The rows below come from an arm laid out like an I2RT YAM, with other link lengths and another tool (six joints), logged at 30 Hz.
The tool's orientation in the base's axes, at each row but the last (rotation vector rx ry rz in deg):
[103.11, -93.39, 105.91]
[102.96, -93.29, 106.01]
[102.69, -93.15, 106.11]
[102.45, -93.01, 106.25]
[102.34, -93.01, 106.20]
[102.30, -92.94, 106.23]
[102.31, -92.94, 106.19]
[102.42, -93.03, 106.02]
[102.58, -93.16, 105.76]
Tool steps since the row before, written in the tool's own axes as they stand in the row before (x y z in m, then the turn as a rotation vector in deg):
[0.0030, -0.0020, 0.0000, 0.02, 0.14, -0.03]
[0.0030, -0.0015, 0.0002, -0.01, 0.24, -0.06]
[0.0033, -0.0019, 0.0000, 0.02, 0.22, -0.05]
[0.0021, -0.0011, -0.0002, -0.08, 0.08, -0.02]
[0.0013, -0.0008, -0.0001, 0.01, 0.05, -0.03]
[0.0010, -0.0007, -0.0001, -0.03, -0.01, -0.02]
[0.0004, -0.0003, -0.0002, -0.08, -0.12, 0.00]
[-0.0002, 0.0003, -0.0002, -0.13, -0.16, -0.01]
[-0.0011, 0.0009, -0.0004, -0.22, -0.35, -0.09]
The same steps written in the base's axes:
[0.0005, -0.0009, 0.0035, -0.12, -0.05, -0.06]
[0.0002, -0.0012, 0.0031, -0.20, -0.05, -0.13]
[0.0003, -0.0011, 0.0036, -0.19, -0.07, -0.10]
[0.0000, -0.0006, 0.0023, -0.04, 0.03, -0.10]
[0.0001, -0.0003, 0.0015, -0.06, -0.01, -0.01]
[0.0001, -0.0002, 0.0012, 0.00, 0.04, -0.01]
[0.0000, 0.0000, 0.0005, 0.11, 0.10, 0.01]
[-0.0003, 0.0001, -0.0003, 0.14, 0.15, 0.00]
[-0.0005, 0.0005, -0.0013, 0.25, 0.34, 0.06]

